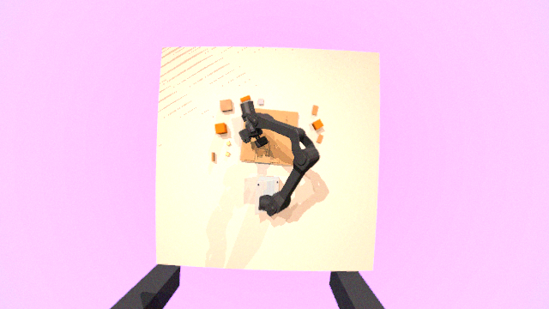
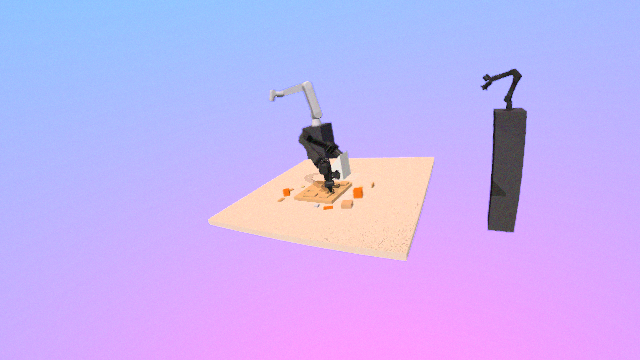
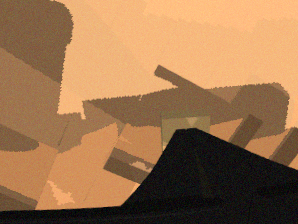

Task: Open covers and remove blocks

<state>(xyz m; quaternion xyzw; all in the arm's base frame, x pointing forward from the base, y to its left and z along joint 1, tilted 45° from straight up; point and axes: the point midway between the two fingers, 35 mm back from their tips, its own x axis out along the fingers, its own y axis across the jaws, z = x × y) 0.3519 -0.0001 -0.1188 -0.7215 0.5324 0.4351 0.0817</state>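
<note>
The tan puzzle board lies 30 mm behind my gripper tip and 50 mm to the right of it. The rest, counted from my gripper tip: orange bar: 180 mm ahead, 80 mm to the left, 10 mm below; orange cube: 200 mm to the left, 10 mm above.
</note>
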